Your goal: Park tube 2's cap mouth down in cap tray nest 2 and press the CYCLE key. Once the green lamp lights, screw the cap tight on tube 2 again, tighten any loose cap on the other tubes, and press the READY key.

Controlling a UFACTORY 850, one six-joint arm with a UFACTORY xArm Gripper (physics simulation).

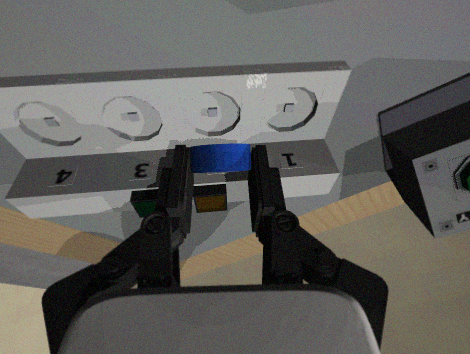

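My gripper [221,161] is shut on a blue cap, with one finger on each side of it. The blue cap [220,158] hangs in front of the pale cap tray [334,92], over its sloped face with the numbers. The tray has nests marked 4, 3 and 1; the label between 3 and 1 is hidden behind the cap and fingers. Nest 2 [212,112] is the round recess just beyond the cap and holds no cap. The nest at label 1 [288,108] and the nests toward 3 and 4 are also without caps. The tubes do not show.
A dark box with a green button [468,175] stands at the right, its label partly cut off. A green block [144,202] and an amber block [210,199] sit at the tray's near side. A wooden strip [350,210] runs across the near side.
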